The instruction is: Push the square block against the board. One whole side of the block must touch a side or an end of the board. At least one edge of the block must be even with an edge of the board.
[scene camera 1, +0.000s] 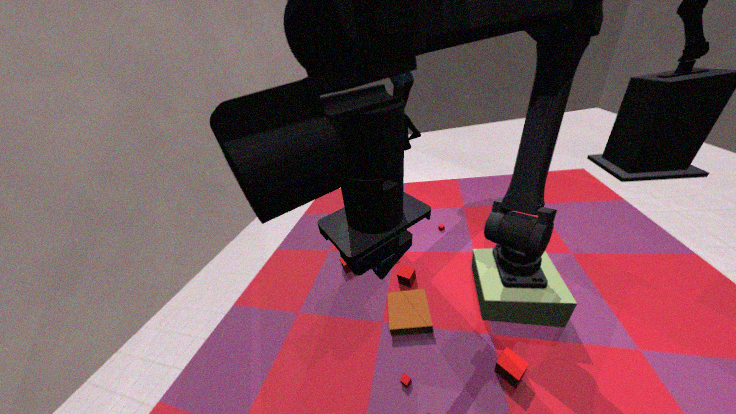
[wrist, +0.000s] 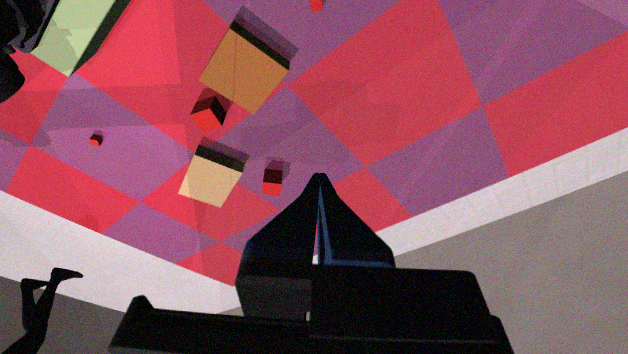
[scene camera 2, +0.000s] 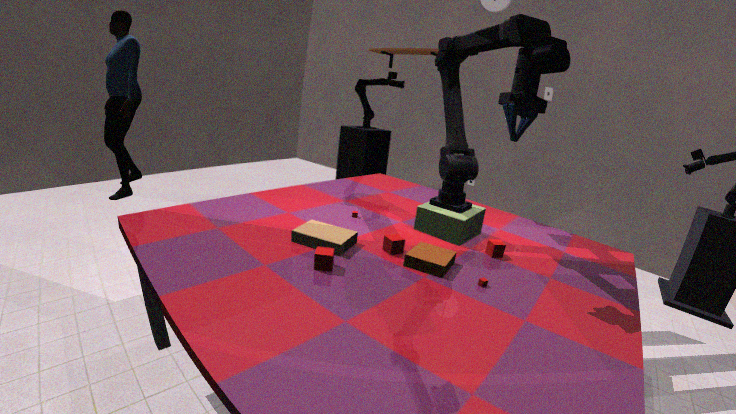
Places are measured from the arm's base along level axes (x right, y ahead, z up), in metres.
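Pixels of known places: gripper, fingertip midpoint: (scene camera 1: 379, 275) (wrist: 319, 181) (scene camera 2: 513, 141); arm's base, origin of the base link: (scene camera 1: 516, 267) (scene camera 2: 450, 205).
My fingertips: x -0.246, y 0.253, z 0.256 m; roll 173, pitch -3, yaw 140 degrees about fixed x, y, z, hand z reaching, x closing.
Ahead of a thing's pixels: the offset from my fingertips to its middle.
The square block @(dx +0.146, dy +0.010, dz -0.323 m) (scene camera 1: 410, 310) (scene camera 2: 430, 258) (wrist: 245, 70) is orange-brown and lies flat in front of the arm's base. The board @(dx +0.398, dy +0.135, dz -0.323 m) (scene camera 2: 324, 233) (wrist: 211, 180) is a longer pale tan slab, lying flat apart from the block. In scene camera 1 the board does not show behind the gripper and arm. A red cube @(dx +0.254, dy +0.024, dz -0.318 m) (scene camera 1: 406, 275) (scene camera 2: 393, 243) (wrist: 209, 117) stands in the gap between block and board. My gripper (scene camera 1: 381, 276) (scene camera 2: 514, 139) (wrist: 319, 181) is shut and empty, pointing down high above the table, and touches neither the block nor the board.
Another red cube @(dx +0.294, dy +0.228, dz -0.318 m) (scene camera 1: 345, 264) (scene camera 2: 324, 259) (wrist: 272, 185) stands beside the board. A third @(dx +0.047, dy -0.198, dz -0.318 m) (scene camera 1: 512, 366) (scene camera 2: 495, 248) is right of the block in scene camera 2. Tiny red cubes (scene camera 1: 406, 380) (scene camera 2: 354, 214) lie farther out. The arm stands on a green box (scene camera 1: 524, 314) (scene camera 2: 434, 226) (wrist: 65, 60).
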